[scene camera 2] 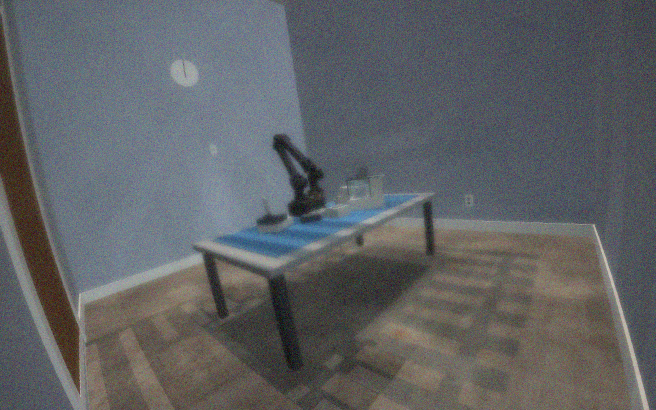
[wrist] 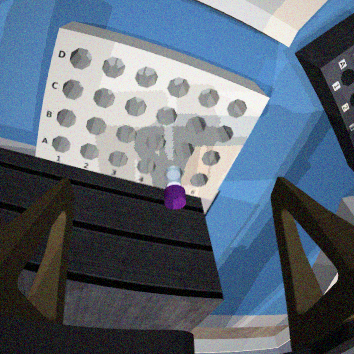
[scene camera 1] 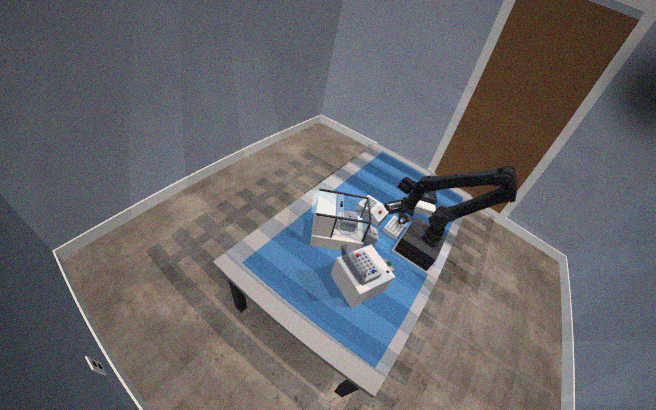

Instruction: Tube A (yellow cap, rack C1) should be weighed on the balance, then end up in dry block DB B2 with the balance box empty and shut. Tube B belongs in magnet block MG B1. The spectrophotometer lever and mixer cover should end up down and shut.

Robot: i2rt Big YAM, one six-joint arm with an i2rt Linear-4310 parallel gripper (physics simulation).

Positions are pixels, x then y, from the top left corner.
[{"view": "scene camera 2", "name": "balance with glass box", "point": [364, 193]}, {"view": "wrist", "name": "my gripper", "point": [173, 187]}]
